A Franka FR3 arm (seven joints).
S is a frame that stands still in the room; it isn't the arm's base.
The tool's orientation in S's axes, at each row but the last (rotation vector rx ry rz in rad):
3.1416 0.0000 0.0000
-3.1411 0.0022 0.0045
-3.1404 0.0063 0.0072
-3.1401 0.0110 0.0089
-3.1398 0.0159 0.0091
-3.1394 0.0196 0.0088
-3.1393 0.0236 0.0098
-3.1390 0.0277 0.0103
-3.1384 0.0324 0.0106
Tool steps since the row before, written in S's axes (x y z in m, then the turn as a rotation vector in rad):
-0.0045 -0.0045 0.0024 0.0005 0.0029 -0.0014
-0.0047 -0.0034 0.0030 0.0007 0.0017 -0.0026
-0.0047 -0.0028 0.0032 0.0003 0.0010 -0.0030
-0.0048 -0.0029 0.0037 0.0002 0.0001 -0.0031
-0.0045 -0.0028 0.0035 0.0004 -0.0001 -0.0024
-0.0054 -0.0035 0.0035 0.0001 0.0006 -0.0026
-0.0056 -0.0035 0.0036 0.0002 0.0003 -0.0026
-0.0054 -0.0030 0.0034 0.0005 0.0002 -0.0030
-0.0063 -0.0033 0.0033 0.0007 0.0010 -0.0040
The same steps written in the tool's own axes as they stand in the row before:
-0.0045 0.0045 -0.0024 0.0005 -0.0029 0.0014
-0.0047 0.0034 -0.0030 0.0007 -0.0017 0.0026
-0.0047 0.0028 -0.0032 0.0003 -0.0010 0.0030
-0.0048 0.0029 -0.0037 0.0002 -0.0001 0.0031
-0.0045 0.0028 -0.0035 0.0004 0.0001 0.0024
-0.0054 0.0036 -0.0035 0.0001 -0.0006 0.0026
-0.0056 0.0036 -0.0036 0.0002 -0.0003 0.0026
-0.0054 0.0031 -0.0034 0.0005 -0.0002 0.0030
-0.0063 0.0034 -0.0033 0.0007 -0.0010 0.0040

